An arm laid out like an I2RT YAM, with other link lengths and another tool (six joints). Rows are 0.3 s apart.
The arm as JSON. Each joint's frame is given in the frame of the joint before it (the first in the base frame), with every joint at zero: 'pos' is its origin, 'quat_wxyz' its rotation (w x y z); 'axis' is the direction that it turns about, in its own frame. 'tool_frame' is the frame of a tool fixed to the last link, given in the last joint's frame.
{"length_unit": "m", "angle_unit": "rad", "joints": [
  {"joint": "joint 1", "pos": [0.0, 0.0, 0.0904], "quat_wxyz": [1.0, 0.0, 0.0, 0.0], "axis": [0.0, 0.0, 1.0]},
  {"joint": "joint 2", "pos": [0.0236, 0.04, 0.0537], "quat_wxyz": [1.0, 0.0, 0.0, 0.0], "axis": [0.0, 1.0, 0.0]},
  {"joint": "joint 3", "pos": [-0.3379, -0.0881, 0.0], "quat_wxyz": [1.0, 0.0, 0.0, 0.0], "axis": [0.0, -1.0, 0.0]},
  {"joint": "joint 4", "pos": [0.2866, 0.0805, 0.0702], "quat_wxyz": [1.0, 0.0, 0.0, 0.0], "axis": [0.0, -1.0, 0.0]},
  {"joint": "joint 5", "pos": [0.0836, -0.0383, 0.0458], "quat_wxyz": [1.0, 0.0, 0.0, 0.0], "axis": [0.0, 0.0, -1.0]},
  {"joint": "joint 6", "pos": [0.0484, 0.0, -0.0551], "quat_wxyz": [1.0, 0.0, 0.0, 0.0], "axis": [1.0, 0.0, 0.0]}
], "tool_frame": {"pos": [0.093, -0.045, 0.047], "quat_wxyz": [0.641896, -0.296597, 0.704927, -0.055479]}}
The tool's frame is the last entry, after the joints.
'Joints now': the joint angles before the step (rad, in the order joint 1, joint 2, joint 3, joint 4, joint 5, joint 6). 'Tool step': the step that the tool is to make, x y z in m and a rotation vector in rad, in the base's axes. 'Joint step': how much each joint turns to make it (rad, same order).
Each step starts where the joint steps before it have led.
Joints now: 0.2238, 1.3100, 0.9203, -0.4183, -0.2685, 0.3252
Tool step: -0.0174, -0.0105, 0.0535, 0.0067, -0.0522, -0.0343
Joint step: -0.0060, -0.0928, 0.0879, -0.1240, 0.0236, 0.0170
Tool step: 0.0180, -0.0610, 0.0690, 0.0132, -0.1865, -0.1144
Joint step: -0.1807, -0.0209, 0.0989, 0.0535, -0.0452, -0.0507
